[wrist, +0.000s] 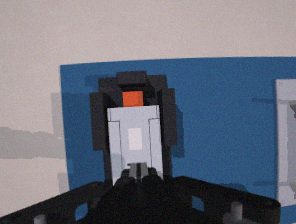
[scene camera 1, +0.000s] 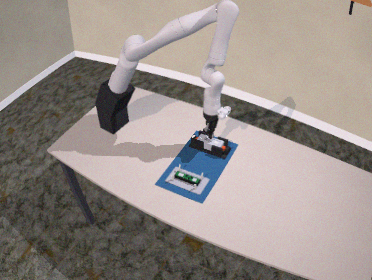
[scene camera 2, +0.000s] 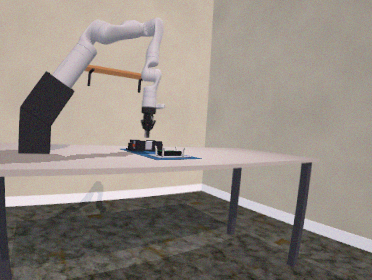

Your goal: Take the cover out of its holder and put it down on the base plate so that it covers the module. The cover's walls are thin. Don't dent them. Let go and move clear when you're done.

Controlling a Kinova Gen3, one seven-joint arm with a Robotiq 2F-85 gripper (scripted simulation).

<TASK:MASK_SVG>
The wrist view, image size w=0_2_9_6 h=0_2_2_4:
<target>my gripper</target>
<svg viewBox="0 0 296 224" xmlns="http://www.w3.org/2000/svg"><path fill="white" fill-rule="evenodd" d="M281 204L273 198L187 176L174 177L171 184L169 182L164 183L162 178L158 176L155 168L147 168L147 162L131 163L130 169L124 169L121 172L121 176L116 180L114 186L106 188L104 182L94 181L0 217L0 224L280 224ZM87 202L87 214L76 221L75 211L77 207ZM192 196L198 197L203 201L204 212L192 207Z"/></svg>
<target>light grey cover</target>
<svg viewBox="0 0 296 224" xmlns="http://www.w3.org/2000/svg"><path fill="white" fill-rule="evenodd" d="M159 105L107 108L113 186L116 180L120 178L121 171L130 169L130 163L147 162L147 167L156 168L158 176L163 180Z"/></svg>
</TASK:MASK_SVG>
